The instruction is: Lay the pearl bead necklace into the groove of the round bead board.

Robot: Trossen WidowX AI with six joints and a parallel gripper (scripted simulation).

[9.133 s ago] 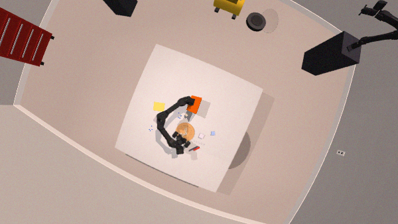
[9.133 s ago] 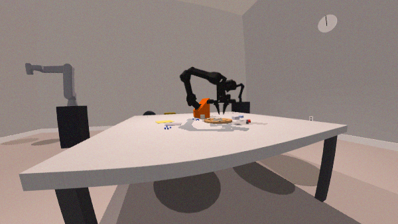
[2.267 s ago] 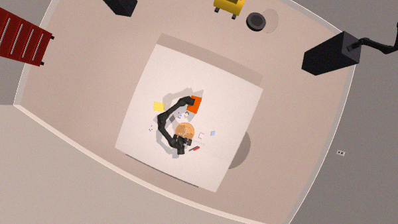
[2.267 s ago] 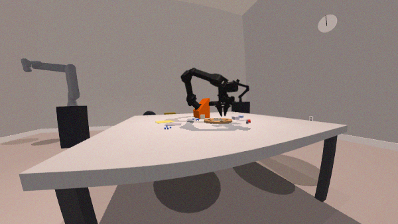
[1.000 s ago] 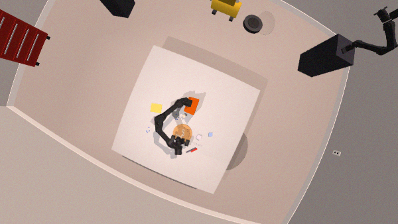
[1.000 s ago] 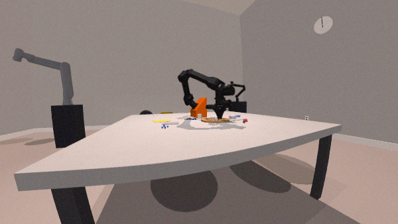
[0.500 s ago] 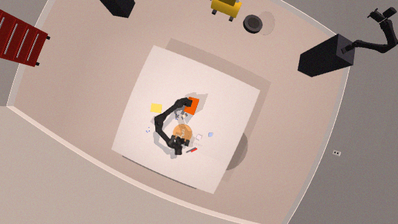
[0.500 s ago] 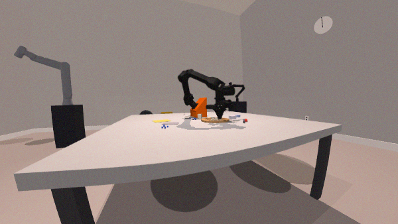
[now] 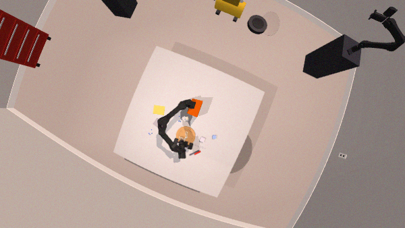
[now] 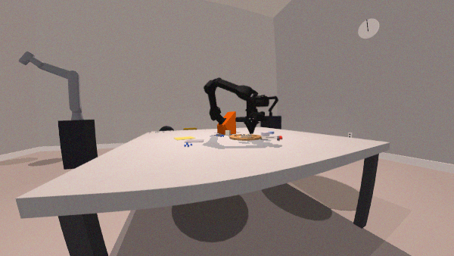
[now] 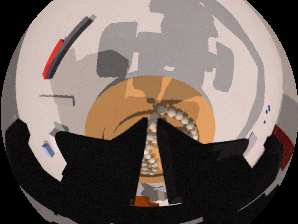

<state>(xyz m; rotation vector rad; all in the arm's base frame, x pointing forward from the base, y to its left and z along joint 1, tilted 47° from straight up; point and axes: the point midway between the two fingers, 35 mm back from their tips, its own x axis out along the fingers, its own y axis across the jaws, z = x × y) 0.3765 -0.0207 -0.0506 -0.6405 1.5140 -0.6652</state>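
Right now my gripper tip is 6 cm past the round tan bead board, 2 cm above it and 1 cm to the left of it. Also, from my gripper tip: tool (15 cm to the left, 8 cm ahead, 2 cm below); white square (17 cm to the left, 8 cm behind, 2 cm below); pale blue cube (28 cm to the left, 14 cm behind, 2 cm below).
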